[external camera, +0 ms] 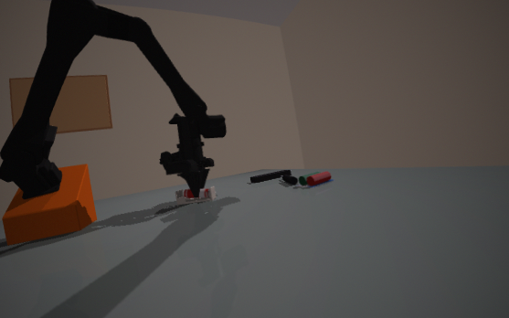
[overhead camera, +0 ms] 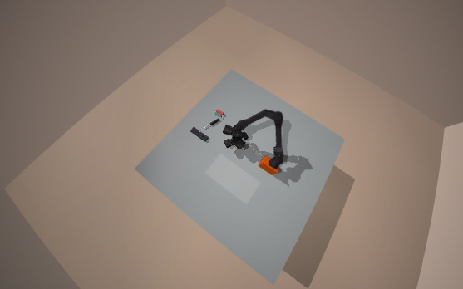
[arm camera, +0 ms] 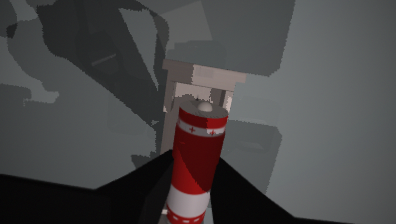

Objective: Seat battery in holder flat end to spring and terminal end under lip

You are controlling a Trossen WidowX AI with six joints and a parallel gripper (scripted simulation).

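My gripper tip is now 10 mm below the battery. The rest, counted from my gripper tip: black remote (310 mm ahead, 80 mm to the left).
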